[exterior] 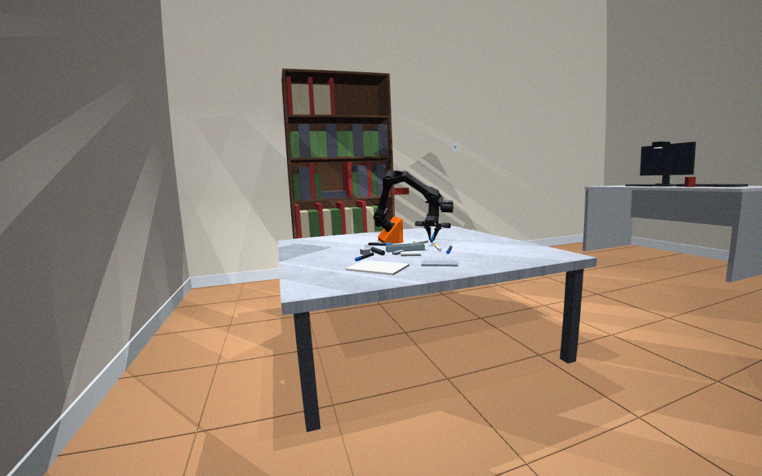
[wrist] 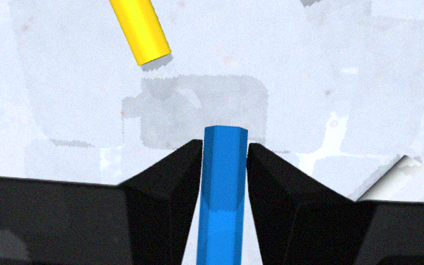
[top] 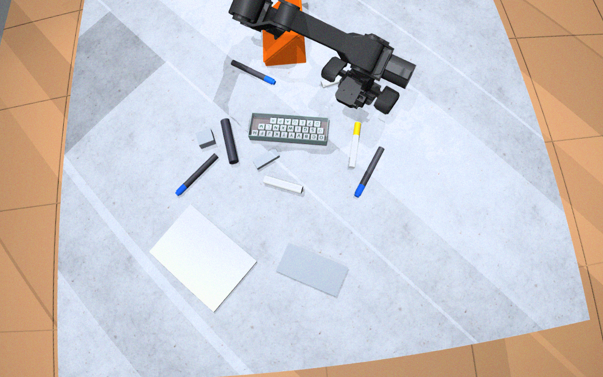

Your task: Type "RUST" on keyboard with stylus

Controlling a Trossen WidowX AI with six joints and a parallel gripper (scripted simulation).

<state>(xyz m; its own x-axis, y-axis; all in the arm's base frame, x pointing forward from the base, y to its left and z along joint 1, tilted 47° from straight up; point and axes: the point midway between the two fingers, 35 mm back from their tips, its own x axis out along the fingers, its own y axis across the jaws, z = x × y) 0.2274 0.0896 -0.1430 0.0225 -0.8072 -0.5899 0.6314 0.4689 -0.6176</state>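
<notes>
The blue stylus is 50 mm behind my gripper tip, 40 mm to the left of it and 30 mm above it. Round my gripper tip: yellow-capped marker: 90 mm ahead, 10 mm to the right, 20 mm below; then T key: 60 mm ahead, 180 mm to the right, 10 mm below; then dark cylinder: 60 mm ahead, 320 mm to the right, 20 mm below.
</notes>
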